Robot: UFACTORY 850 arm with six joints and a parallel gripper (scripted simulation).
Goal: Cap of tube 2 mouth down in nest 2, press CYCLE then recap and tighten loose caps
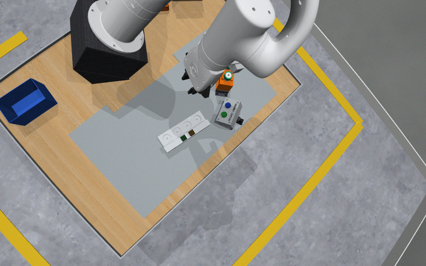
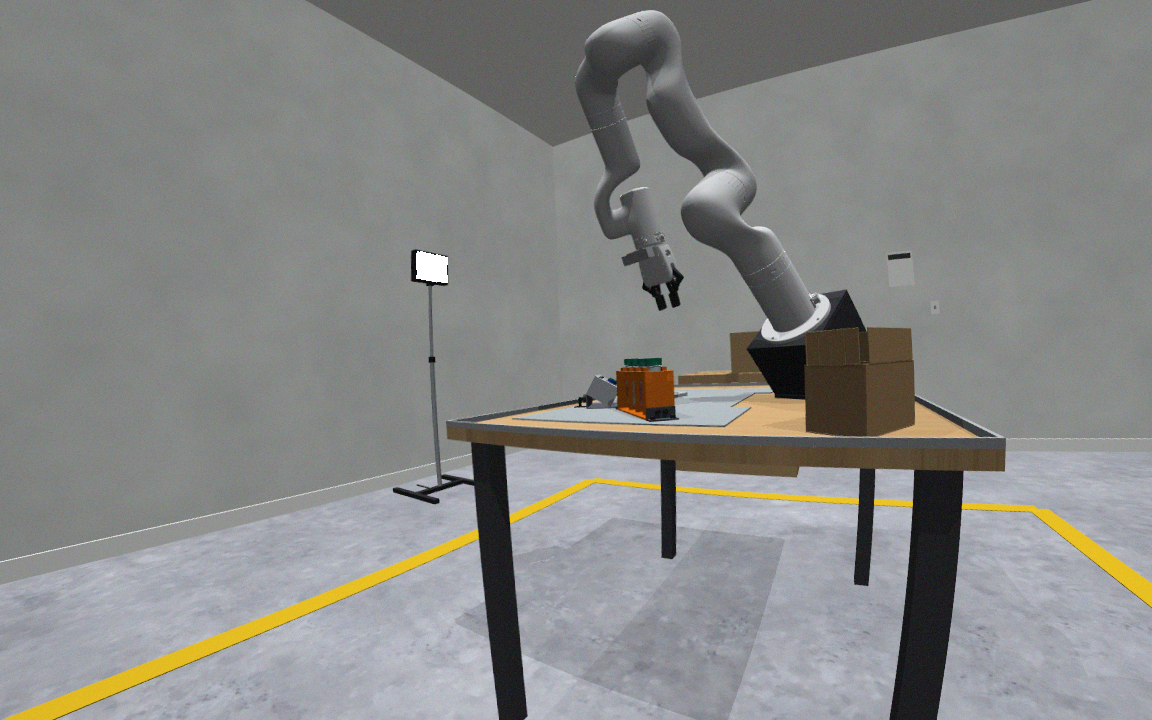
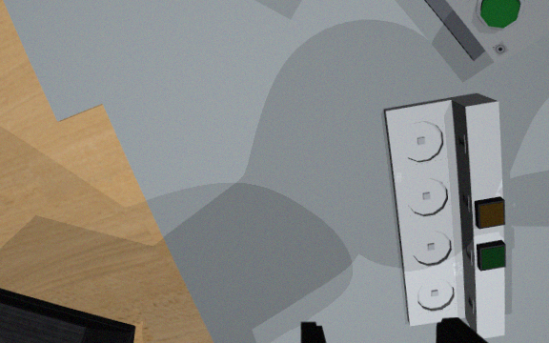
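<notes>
The green-rimmed cap is 26 cm to the left of my hand, 16 cm below it and 8 cm behind it. Round my hand: blue cycle key (21 cm below, 14 cm to the left, 10 cm ahead); key housing (22 cm below, 13 cm ahead, 12 cm to the left); green ready key (21 cm below, 13 cm ahead, 10 cm to the left).
</notes>
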